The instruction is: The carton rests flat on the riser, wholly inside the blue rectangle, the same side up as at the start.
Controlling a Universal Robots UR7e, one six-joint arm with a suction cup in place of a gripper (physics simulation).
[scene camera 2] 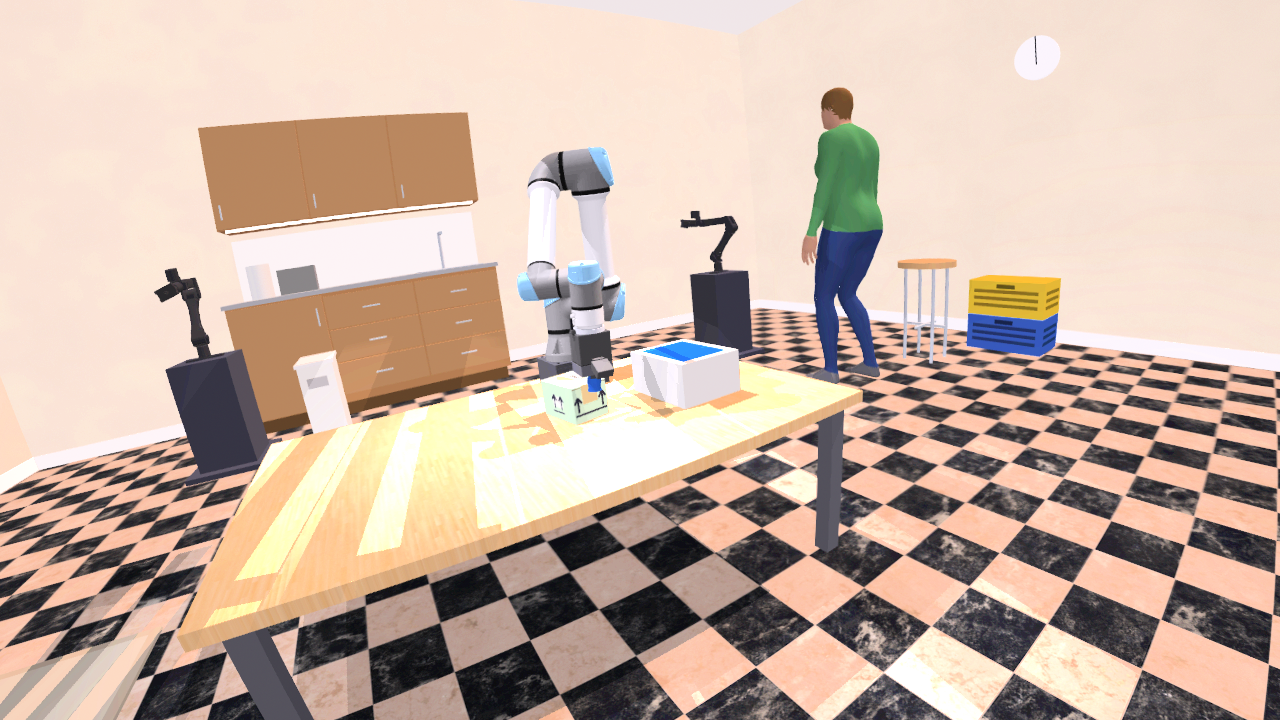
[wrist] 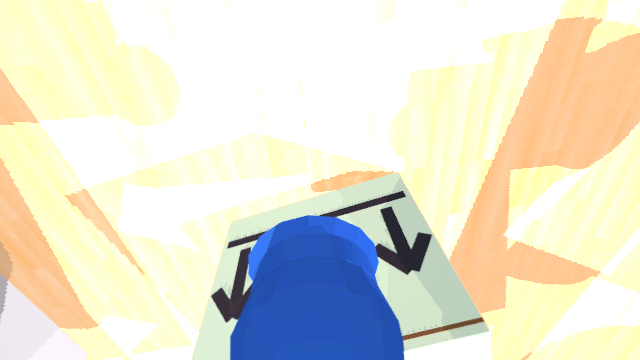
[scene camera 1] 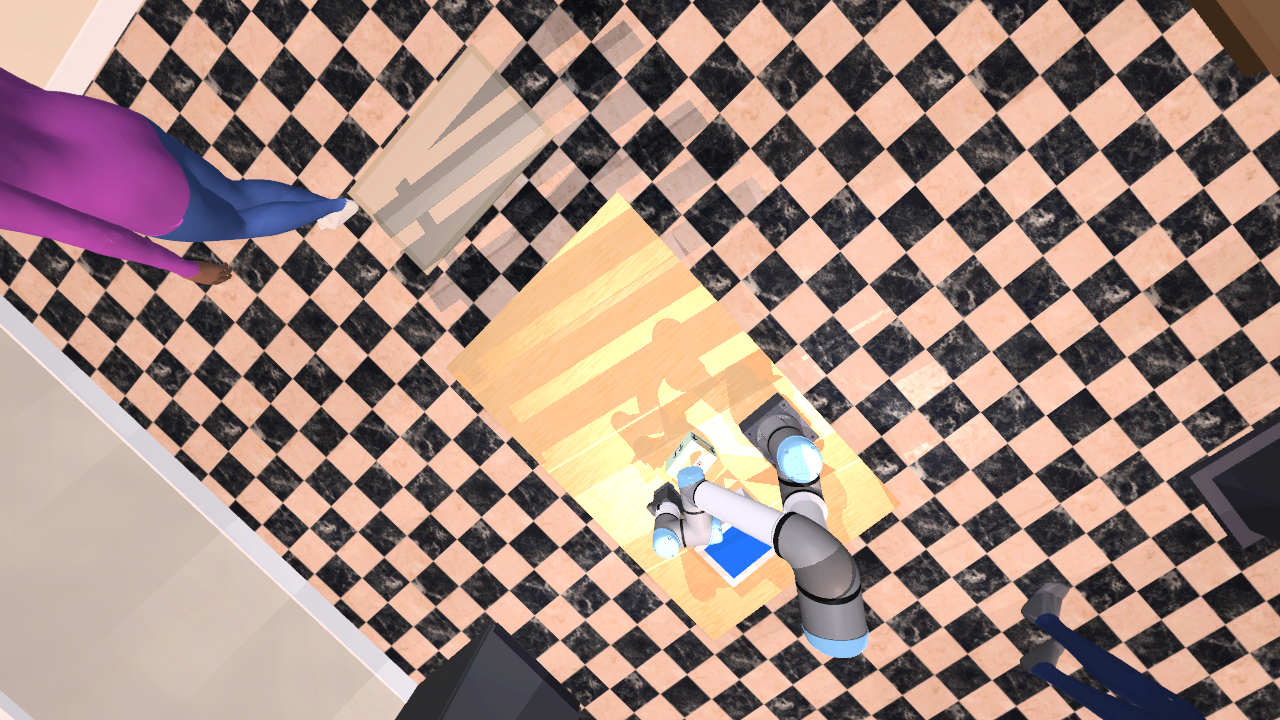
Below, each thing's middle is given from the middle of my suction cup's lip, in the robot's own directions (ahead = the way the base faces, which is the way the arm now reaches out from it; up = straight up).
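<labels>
My suction cup is 20 mm to the left of the carton (scene camera 2: 566, 396), 110 mm past it and 50 mm above it. I can also see the white riser (scene camera 2: 685, 373), which stands 60 mm behind my suction cup, 310 mm to the left of it and 40 mm below it.
</labels>
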